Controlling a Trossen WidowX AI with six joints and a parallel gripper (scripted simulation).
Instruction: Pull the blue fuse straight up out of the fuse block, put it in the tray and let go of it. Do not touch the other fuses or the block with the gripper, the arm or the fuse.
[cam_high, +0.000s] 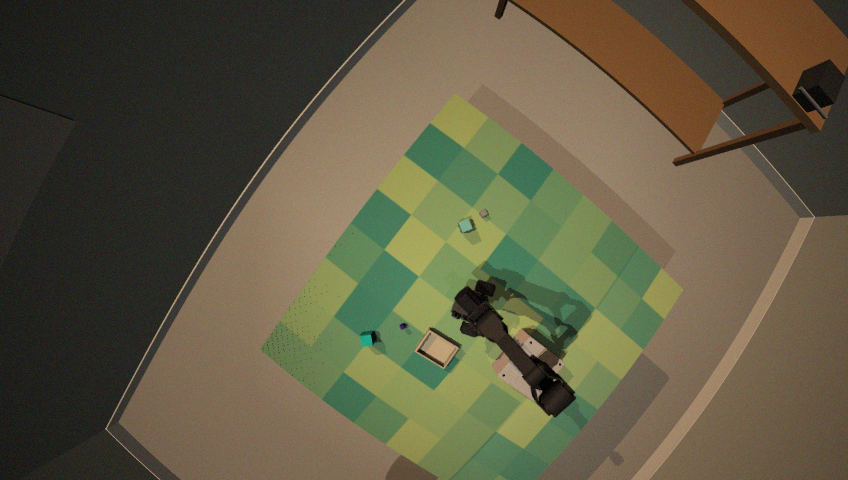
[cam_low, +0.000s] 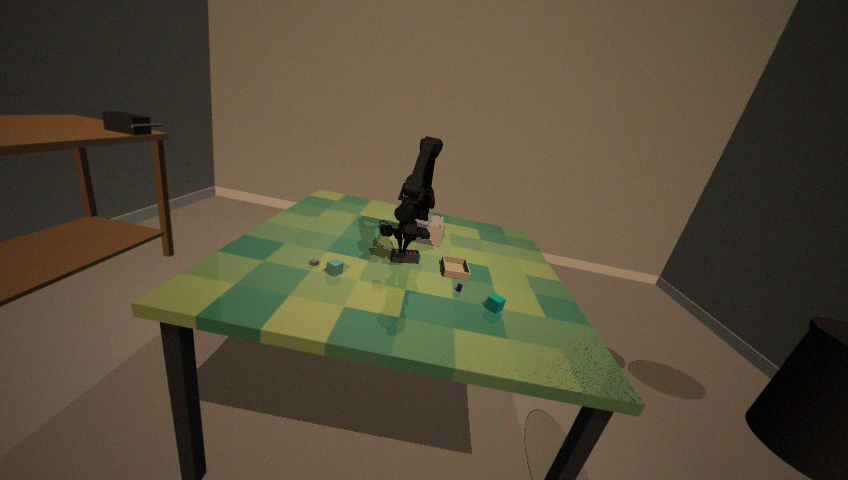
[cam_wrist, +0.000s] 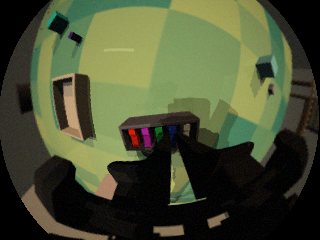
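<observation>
The tan tray is 220 mm to the left of my gripper tip and 30 mm below it. Also, from my gripper tip: small purple piece 230 mm to the left, 160 mm ahead, 30 mm below; blue fuse 10 mm below; small grey piece 290 mm to the right, 160 mm ahead, 30 mm below.
</observation>
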